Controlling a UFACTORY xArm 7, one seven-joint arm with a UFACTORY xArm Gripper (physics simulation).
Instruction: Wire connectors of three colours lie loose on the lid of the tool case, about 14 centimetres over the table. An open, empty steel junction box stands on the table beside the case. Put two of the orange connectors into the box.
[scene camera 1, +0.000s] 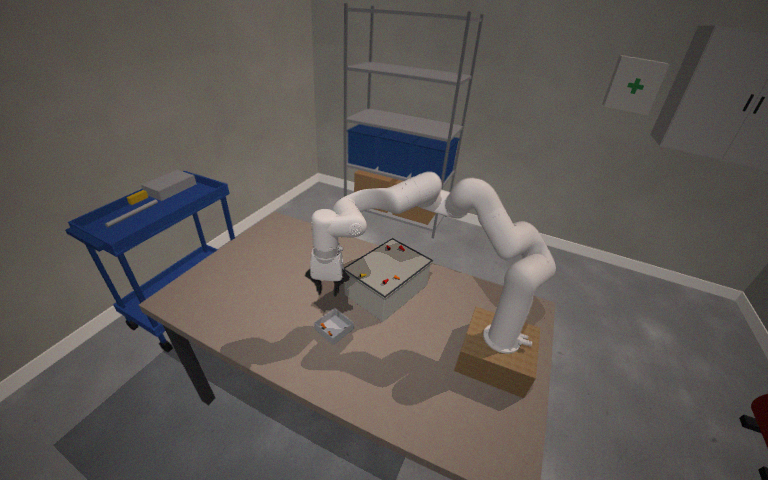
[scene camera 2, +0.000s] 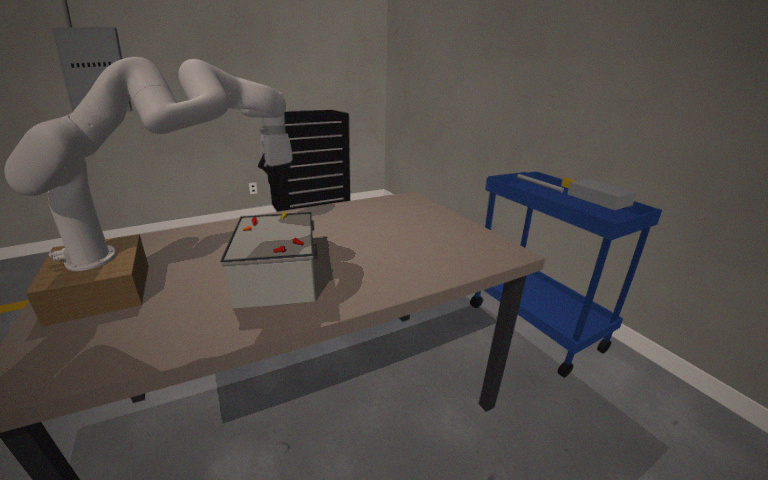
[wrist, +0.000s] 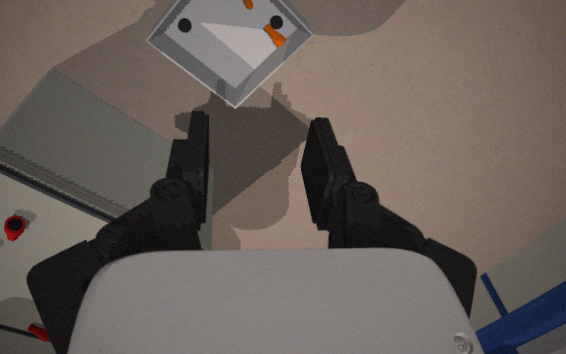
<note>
I see my gripper (scene camera 2: 278, 183), a grey tool case (scene camera 2: 256, 276) and a steel junction box (scene camera 1: 339, 325).
My gripper also shows in scene camera 1 (scene camera 1: 328, 293) and in the wrist view (wrist: 258, 139). The grey tool case shows as well in the wrist view (wrist: 80, 163). The steel junction box is seen too in the wrist view (wrist: 232, 55).
</note>
